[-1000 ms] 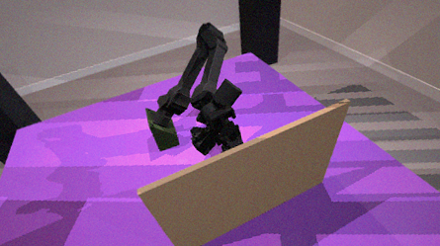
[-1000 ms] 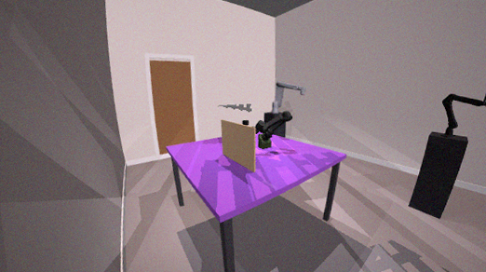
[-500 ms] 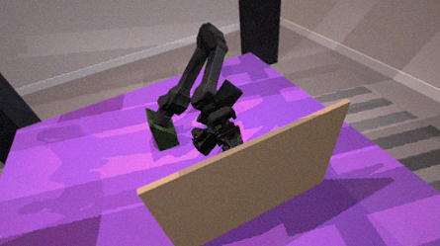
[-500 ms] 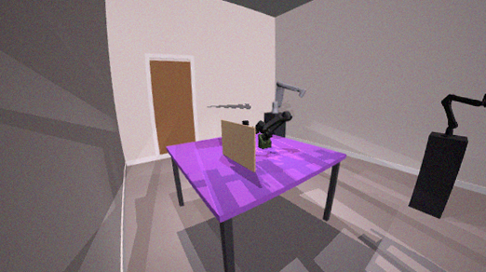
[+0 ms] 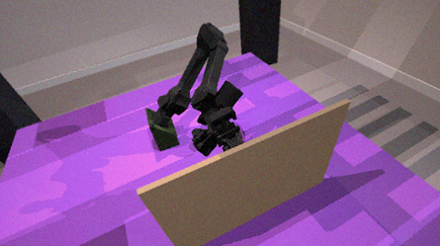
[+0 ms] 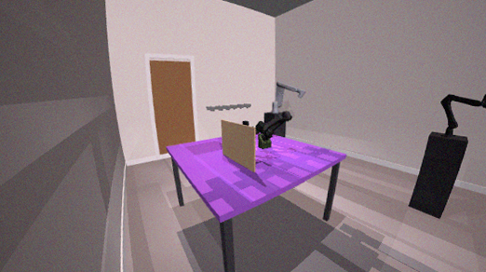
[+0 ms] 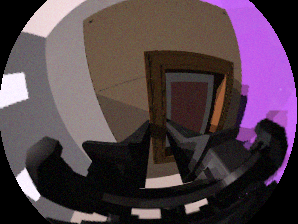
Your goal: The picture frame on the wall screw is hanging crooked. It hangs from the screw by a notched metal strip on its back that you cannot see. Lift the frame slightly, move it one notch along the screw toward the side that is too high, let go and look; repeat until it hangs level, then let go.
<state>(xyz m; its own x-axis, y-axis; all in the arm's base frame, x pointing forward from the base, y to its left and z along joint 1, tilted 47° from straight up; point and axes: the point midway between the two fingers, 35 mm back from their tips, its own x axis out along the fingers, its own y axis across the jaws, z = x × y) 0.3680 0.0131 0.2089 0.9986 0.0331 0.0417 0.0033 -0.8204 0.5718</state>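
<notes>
My gripper tip is now 5 cm above the picture frame and 1 cm to the right of it. The rest, counted from my gripper tip: wall panel 7 cm below, 2 cm ahead, 1 cm to the left.
</notes>
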